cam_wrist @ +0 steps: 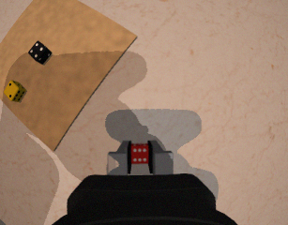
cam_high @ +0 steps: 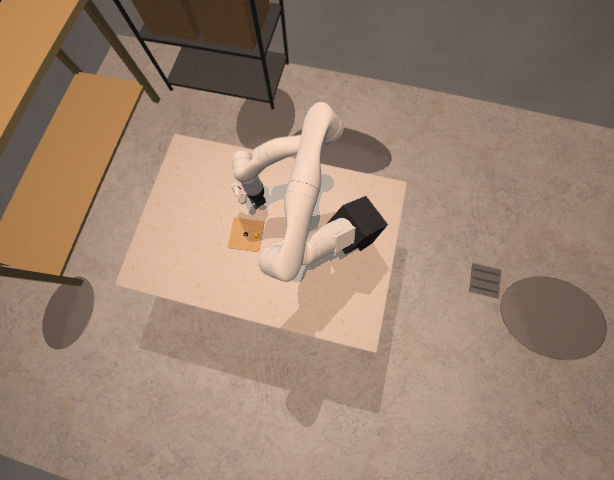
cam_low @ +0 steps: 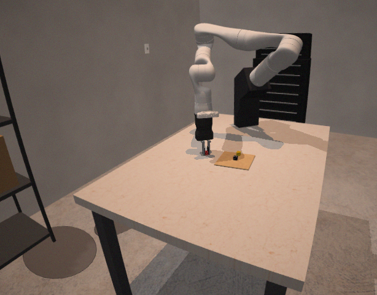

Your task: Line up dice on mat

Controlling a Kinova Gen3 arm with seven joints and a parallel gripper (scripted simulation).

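Now: the black die 130 mm to the left of my hand, 50 mm behind it and 10 mm below it. The rest, counted from my hand: tan mat (130 mm to the left, 50 mm behind, 20 mm below); then yellow die (110 mm to the left, 90 mm behind, 10 mm below); then red die (10 mm below).
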